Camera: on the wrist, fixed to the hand. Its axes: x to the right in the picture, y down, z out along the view.
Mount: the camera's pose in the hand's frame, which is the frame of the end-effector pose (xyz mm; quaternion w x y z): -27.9 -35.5 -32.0 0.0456 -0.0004 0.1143 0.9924
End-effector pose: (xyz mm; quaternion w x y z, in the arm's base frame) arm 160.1 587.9 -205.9 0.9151 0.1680 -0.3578 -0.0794
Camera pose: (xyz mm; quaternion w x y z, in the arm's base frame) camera 160.6 570.3 -258.4 0.1615 -0.3387 -0.0784 0.9236
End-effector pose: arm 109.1 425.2 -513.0 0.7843 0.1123 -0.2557 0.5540
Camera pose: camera 143.7 404.4 -550.9 0.4847 0.3123 0.0337 -0.8163
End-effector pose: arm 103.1 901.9 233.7 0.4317 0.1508 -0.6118 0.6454
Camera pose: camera 156.3 916.6 230.4 0.5508 0.6742 0.1285 -0.4749
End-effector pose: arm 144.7 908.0 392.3 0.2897 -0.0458 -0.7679 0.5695
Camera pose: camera 192.9 911.6 419.2 0.4642 0.8294 -0.0433 -0.3079
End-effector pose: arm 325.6 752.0 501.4 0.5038 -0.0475 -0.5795 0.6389
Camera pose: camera 380.7 748.3 504.4 0.5448 0.6505 -0.0780 -0.5234
